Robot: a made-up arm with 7 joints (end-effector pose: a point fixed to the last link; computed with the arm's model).
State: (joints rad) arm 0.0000 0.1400 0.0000 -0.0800 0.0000 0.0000 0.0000
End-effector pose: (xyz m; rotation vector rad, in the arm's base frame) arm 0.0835 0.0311 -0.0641 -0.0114 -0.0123 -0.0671
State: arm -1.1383 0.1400 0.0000 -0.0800 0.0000 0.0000 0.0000
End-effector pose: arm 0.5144 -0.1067 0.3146 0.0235 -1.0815 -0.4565
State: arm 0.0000 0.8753 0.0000 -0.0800 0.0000 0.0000 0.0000
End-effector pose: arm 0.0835 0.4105 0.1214 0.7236 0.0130 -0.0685
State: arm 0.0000 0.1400 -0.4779 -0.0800 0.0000 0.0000 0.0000
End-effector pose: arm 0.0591 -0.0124 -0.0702 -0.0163 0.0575 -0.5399
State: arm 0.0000 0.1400 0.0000 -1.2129 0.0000 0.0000 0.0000
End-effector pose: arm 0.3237 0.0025 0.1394 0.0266 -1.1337 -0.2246
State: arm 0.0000 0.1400 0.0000 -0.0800 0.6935 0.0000 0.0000
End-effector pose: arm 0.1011 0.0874 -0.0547 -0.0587 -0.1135 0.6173
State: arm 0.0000 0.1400 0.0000 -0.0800 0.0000 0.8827 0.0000
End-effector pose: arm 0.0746 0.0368 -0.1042 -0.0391 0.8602 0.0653
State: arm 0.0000 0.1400 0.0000 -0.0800 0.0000 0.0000 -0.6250
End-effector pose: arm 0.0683 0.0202 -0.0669 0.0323 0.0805 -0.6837
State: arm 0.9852 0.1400 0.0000 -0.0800 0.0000 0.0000 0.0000
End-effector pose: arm -0.4096 -0.0229 0.0842 -0.0393 0.9096 0.2797
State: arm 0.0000 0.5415 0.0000 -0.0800 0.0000 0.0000 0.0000
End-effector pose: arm 0.0835 0.2558 0.0024 0.3900 0.0014 -0.0686
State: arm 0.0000 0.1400 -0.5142 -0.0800 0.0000 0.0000 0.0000
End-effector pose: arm 0.0564 -0.0152 -0.0706 -0.0167 0.0628 -0.5758
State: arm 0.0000 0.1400 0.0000 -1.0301 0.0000 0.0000 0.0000
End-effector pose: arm 0.3033 0.0094 0.0901 0.0203 -0.9526 -0.2002
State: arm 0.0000 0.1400 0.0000 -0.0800 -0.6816 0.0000 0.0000
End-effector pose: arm 0.0346 -0.0003 -0.0725 0.0363 0.0890 -0.7395
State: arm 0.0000 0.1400 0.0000 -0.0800 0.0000 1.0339 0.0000
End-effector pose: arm 0.0697 0.0375 -0.1096 -0.0437 1.0095 0.0888
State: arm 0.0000 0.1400 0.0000 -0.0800 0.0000 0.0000 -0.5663
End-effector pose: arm 0.0699 0.0208 -0.0667 0.0282 0.0717 -0.6258
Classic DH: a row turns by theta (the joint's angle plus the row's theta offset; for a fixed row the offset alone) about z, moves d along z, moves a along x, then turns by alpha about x. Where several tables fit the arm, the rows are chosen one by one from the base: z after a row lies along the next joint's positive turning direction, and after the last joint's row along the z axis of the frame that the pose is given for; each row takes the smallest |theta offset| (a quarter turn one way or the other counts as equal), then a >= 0, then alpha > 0; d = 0 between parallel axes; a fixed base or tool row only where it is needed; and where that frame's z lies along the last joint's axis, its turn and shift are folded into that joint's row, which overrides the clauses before.
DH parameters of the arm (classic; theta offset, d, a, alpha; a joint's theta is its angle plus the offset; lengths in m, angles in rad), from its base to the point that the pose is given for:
base (fixed): 0 0.4974 -0.016 -1.2217
joint 1: -1.5708 -0.0107 0.0291 -1.5708
joint 2: 1.2217 -0.003 0.003 1.5708
joint 3: 1.5708 -0.295 0.061 -1.5708
joint 4: 0 0.025 -0.052 1.5708
joint 5: 0 -0.301 0.022 -1.5708
joint 6: 0 -0.035 0.023 1.5708
joint 7: -0.418 0.0446 0.0302 -0.1662
tool (fixed): 0.3578 -0.0381 0 0

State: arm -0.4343 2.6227 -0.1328 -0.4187 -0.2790 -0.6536 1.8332
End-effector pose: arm -0.0277 0.2573 1.0209 1.1793 -1.7089 -0.2521
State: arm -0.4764 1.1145 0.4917 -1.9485 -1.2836 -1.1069 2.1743
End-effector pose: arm 0.2615 0.2143 0.6852 -0.0617 -1.5154 -1.4136
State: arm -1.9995 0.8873 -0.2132 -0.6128 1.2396 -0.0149 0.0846
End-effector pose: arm 0.2524 0.1207 0.9679 -0.8519 -2.5562 -0.0049
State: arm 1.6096 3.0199 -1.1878 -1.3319 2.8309 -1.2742 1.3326
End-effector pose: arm 0.2730 0.4408 0.4860 0.4281 -1.2171 0.0671
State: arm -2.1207 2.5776 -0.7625 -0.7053 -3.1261 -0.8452 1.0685
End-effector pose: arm -0.3540 0.4631 0.6169 1.0055 0.8517 -0.0028
